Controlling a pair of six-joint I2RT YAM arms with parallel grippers.
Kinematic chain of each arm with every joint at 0, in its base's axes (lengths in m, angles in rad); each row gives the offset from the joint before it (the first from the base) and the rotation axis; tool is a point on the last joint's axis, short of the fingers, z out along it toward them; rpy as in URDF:
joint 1: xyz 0 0 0.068 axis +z
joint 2: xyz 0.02 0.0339 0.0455 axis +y
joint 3: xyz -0.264 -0.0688 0 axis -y
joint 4: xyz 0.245 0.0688 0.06 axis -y
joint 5: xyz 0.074 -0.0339 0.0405 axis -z
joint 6: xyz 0.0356 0 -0.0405 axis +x
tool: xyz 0 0 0 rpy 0 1.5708 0
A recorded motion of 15 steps. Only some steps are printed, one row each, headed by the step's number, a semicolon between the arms.
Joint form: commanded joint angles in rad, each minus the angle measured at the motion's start. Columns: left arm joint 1, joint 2, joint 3, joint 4, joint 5, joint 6; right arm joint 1, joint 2, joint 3, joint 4, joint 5, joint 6.
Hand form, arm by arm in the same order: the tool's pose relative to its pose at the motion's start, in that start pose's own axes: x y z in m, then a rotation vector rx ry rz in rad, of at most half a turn. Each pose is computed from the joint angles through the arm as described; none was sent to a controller.
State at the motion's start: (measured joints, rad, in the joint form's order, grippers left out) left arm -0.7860 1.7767 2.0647 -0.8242 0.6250 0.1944; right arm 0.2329 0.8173 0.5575 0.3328 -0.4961 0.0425
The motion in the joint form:
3: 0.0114 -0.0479 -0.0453 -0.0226 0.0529 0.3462; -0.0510 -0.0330 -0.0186 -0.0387 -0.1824 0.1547
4: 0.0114 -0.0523 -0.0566 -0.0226 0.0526 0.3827; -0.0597 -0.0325 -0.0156 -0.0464 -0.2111 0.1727
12: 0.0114 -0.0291 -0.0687 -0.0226 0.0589 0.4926; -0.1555 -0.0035 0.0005 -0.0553 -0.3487 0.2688
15: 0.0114 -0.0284 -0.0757 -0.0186 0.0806 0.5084; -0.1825 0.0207 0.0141 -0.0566 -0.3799 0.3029
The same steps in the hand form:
3: 0.0048 -0.0067 -0.0124 0.0449 -0.0040 0.3293; 0.0045 0.0005 -0.0100 -0.1281 0.0376 0.1654
4: 0.0068 -0.0069 -0.0121 0.0467 0.0003 0.3616; 0.0043 -0.0001 -0.0107 -0.1471 0.0456 0.1862
12: 0.0140 -0.0005 -0.0014 0.0646 0.0204 0.4497; 0.0041 -0.0145 -0.0152 -0.1831 0.0783 0.2940
15: 0.0153 -0.0005 0.0000 0.0855 0.0126 0.4626; 0.0036 -0.0208 -0.0144 -0.1842 0.0910 0.3359

